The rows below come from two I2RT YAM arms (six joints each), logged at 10 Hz.
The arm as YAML. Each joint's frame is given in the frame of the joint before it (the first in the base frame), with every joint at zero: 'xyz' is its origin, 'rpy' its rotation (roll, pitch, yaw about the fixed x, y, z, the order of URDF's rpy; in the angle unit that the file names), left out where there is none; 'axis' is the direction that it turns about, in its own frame. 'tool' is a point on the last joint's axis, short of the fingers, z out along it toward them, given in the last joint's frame.
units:
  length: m
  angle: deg
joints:
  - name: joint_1
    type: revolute
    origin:
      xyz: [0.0, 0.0, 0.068]
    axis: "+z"
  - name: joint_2
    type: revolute
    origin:
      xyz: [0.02, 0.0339, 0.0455]
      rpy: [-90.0, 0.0, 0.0]
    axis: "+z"
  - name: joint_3
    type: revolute
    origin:
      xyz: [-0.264, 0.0, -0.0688]
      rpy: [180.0, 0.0, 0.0]
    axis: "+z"
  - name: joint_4
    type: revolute
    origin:
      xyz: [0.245, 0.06, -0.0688]
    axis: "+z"
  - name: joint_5
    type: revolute
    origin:
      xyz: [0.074, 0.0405, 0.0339]
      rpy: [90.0, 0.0, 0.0]
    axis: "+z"
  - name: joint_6
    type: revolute
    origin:
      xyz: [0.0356, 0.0, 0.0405]
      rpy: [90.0, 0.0, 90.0]
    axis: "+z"
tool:
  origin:
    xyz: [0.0, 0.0, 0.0]
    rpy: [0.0, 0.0, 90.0]
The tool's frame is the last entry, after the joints.
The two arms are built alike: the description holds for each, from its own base.
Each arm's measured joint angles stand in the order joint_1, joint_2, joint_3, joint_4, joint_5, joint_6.
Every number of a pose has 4 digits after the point. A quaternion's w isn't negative.
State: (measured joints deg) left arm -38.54 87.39 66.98 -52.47 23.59 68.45; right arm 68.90 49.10 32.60 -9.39 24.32 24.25
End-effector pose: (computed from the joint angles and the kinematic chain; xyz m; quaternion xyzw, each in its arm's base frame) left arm 0.2179 -0.1918 0.2461 0.7962 0.5514 -0.1577 0.1929; right arm 0.0838 0.1765 0.2545 -0.2113 0.8089 0.2541 0.4863
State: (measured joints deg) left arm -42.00 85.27 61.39 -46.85 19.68 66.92; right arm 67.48 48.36 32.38 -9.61 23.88 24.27
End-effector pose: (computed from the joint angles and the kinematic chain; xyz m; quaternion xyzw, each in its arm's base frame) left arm 0.2016 -0.1976 0.2308 0.8071 0.5414 -0.1289 0.1974; right arm 0.0871 0.1725 0.2550 -0.2023 0.8103 0.2524 0.4887
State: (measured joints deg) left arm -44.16 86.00 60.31 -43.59 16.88 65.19; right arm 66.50 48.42 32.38 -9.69 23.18 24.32
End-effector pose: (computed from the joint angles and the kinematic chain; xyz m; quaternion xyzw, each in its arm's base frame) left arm 0.1984 -0.2071 0.2236 0.8092 0.5411 -0.1095 0.2012; right arm 0.0898 0.1714 0.2546 -0.1988 0.8124 0.2516 0.4870
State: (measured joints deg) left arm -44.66 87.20 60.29 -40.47 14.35 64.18; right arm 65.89 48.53 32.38 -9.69 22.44 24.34
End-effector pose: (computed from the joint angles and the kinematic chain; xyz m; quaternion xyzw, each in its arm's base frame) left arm 0.2032 -0.2132 0.2197 0.8055 0.5462 -0.0877 0.2125; right arm 0.0914 0.1710 0.2542 -0.1982 0.8137 0.2528 0.4844
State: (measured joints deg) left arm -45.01 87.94 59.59 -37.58 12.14 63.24; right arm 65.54 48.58 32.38 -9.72 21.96 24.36
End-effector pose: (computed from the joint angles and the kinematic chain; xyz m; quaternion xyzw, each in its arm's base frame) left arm 0.2061 -0.2167 0.2145 0.8010 0.5521 -0.0693 0.2211; right arm 0.0923 0.1707 0.2540 -0.1981 0.8145 0.2537 0.4826
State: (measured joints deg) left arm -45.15 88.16 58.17 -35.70 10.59 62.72; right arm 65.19 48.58 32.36 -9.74 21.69 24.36
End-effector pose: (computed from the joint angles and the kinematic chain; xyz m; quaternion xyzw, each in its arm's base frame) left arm 0.2059 -0.2163 0.2075 0.7983 0.5573 -0.0571 0.2210; right arm 0.0932 0.1702 0.2538 -0.1970 0.8152 0.2535 0.4820
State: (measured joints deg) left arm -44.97 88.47 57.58 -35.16 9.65 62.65; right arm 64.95 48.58 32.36 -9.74 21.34 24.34
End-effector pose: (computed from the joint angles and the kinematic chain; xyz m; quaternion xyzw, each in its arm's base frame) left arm 0.2068 -0.2150 0.2034 0.7970 0.5615 -0.0495 0.2169; right arm 0.0938 0.1700 0.2537 -0.1971 0.8155 0.2545 0.4810
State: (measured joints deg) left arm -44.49 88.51 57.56 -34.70 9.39 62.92; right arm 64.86 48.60 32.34 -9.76 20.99 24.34
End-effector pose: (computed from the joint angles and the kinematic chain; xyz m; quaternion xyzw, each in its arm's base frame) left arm 0.2093 -0.2137 0.2035 0.7954 0.5628 -0.0453 0.2203; right arm 0.0939 0.1700 0.2535 -0.1983 0.8158 0.2558 0.4794
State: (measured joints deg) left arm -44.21 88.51 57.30 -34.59 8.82 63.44; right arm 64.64 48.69 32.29 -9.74 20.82 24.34
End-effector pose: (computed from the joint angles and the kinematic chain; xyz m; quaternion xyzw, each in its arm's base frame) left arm 0.2102 -0.2121 0.2022 0.7965 0.5624 -0.0392 0.2186; right arm 0.0945 0.1699 0.2529 -0.1978 0.8166 0.2551 0.4785
